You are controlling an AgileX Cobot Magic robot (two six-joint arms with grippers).
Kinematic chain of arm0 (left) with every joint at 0, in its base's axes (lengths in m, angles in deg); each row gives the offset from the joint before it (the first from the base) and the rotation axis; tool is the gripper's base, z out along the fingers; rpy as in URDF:
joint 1: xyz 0 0 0.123 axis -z
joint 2: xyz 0 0 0 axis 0.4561 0.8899 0
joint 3: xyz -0.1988 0.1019 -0.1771 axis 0.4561 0.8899 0
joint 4: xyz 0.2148 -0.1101 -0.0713 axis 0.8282 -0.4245 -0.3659
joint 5: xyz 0 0 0 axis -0.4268 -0.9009 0.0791
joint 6: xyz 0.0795 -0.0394 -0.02 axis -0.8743 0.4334 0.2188
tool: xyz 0 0 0 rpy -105.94 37.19 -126.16
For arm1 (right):
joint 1: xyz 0 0 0.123 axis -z
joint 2: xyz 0 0 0 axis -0.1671 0.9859 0
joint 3: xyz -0.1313 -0.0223 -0.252 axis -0.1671 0.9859 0
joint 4: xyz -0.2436 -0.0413 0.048 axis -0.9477 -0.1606 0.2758
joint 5: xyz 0 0 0 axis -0.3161 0.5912 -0.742
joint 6: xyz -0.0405 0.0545 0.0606 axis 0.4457 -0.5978 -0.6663
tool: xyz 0 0 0 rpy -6.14 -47.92 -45.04
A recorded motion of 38 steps. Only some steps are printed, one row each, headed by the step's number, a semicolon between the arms.
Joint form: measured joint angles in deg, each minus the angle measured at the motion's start. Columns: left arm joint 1, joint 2, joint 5, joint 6, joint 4, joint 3; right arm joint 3, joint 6, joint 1, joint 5, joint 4, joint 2.
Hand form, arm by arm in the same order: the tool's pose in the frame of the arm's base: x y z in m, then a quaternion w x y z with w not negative. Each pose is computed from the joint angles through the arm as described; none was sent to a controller.
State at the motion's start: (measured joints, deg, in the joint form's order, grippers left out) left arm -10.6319 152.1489 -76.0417 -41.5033 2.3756 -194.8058; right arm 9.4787 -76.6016 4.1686 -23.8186 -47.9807 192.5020
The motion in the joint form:
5: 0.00 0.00 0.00 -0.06 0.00 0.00; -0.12 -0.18 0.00 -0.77 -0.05 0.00
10: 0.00 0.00 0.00 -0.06 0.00 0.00; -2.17 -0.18 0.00 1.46 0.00 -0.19
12: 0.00 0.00 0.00 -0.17 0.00 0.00; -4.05 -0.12 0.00 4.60 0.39 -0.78
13: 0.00 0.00 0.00 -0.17 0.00 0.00; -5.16 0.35 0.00 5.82 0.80 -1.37
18: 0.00 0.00 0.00 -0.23 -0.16 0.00; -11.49 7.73 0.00 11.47 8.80 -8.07
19: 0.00 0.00 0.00 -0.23 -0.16 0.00; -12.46 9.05 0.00 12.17 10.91 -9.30
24: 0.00 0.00 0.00 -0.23 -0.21 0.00; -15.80 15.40 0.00 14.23 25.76 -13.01
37: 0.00 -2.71 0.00 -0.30 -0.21 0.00; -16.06 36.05 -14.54 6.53 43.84 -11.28
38: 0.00 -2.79 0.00 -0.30 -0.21 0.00; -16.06 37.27 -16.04 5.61 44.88 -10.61
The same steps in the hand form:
5: 0.3860 -0.1182 0.4297 0.36355 0.08848 0.92270 -0.09292; 0.4210 0.0425 0.1168 0.15063 -0.04810 0.98723 0.01951
10: 0.3860 -0.1182 0.4297 0.36355 0.08848 0.92270 -0.09292; 0.4255 0.0430 0.1258 0.15069 -0.04839 0.98719 0.02043
12: 0.3860 -0.1182 0.4297 0.36364 0.08937 0.92261 -0.09257; 0.4275 0.0438 0.1368 0.14481 -0.04750 0.98804 0.02346
13: 0.3860 -0.1182 0.4297 0.36364 0.08937 0.92261 -0.09257; 0.4293 0.0445 0.1456 0.14895 -0.04970 0.98725 0.02613
18: 0.3860 -0.1184 0.4297 0.36341 0.08983 0.92254 -0.09375; 0.4321 0.0544 0.2240 0.21504 -0.07956 0.97033 0.07667
19: 0.3860 -0.1184 0.4297 0.36341 0.08983 0.92254 -0.09375; 0.4309 0.0569 0.2382 0.22901 -0.08333 0.96559 0.09077
24: 0.3859 -0.1185 0.4297 0.36332 0.08982 0.92253 -0.09417; 0.4251 0.0737 0.2881 0.28174 -0.08598 0.93585 0.19344
37: 0.3716 -0.1142 0.4484 0.38480 0.09005 0.91335 -0.09807; 0.4055 0.1945 0.2936 0.34465 -0.25497 0.85477 0.29254
38: 0.3712 -0.1141 0.4490 0.38543 0.09004 0.91307 -0.09819; 0.4033 0.2062 0.2897 0.34536 -0.26543 0.84950 0.29771

